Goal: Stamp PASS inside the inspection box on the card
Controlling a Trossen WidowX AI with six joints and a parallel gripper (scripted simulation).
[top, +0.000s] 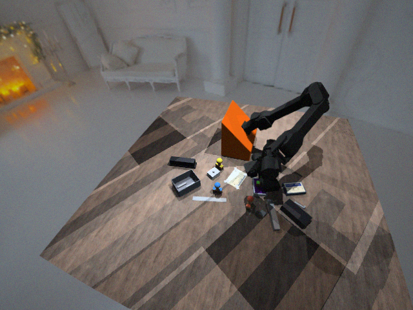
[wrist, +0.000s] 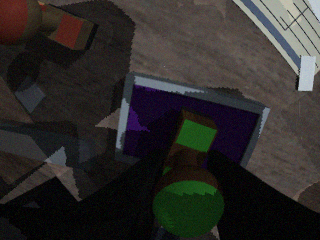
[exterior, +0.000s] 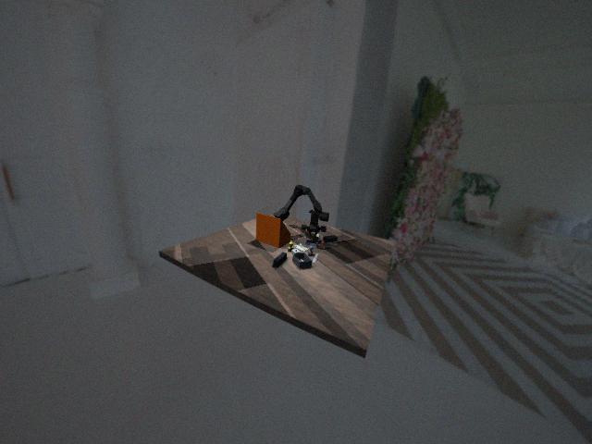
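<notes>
Now: the ink pad 40 mm below my gripper tip. From my gripper tip the other things lie so: cream card: 10 mm behind, 120 mm to the right, 50 mm below; then red-knobbed stamp: 100 mm ahead, 20 mm to the right, 20 mm below; then green-knobbed stamp: right at my gripper tip.
</notes>
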